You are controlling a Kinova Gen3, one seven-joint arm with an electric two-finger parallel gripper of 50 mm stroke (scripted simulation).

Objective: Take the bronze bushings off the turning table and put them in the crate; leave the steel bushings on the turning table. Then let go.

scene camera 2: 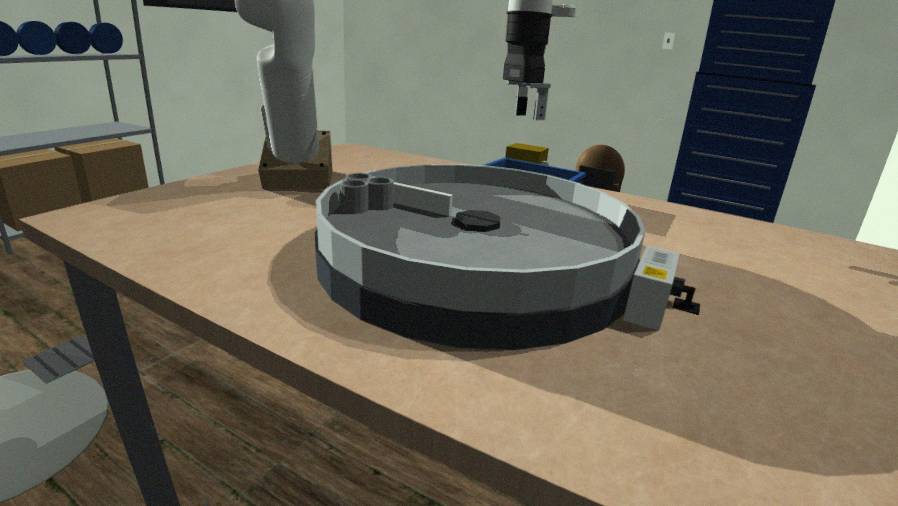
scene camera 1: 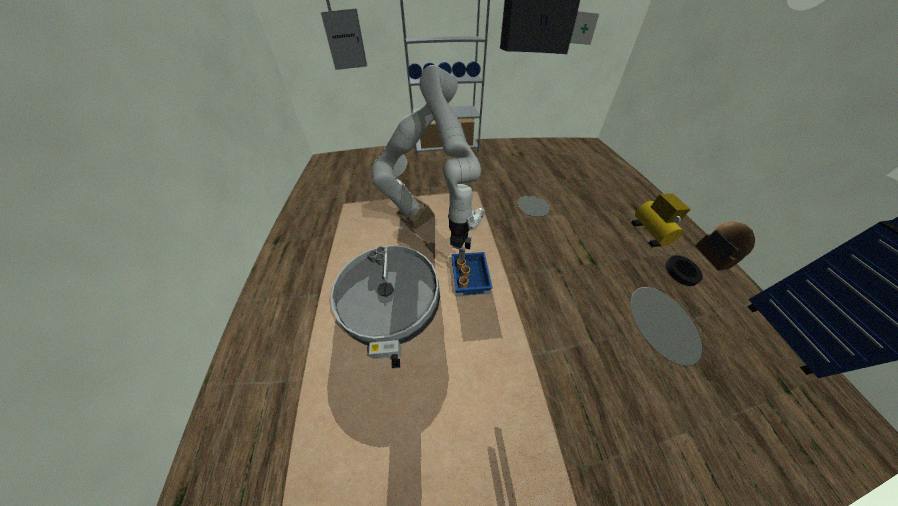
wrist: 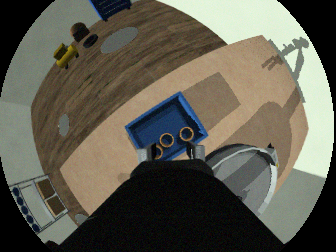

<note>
The pictures show: the gripper and a blue crate.
The gripper is seen too in the wrist view.
</note>
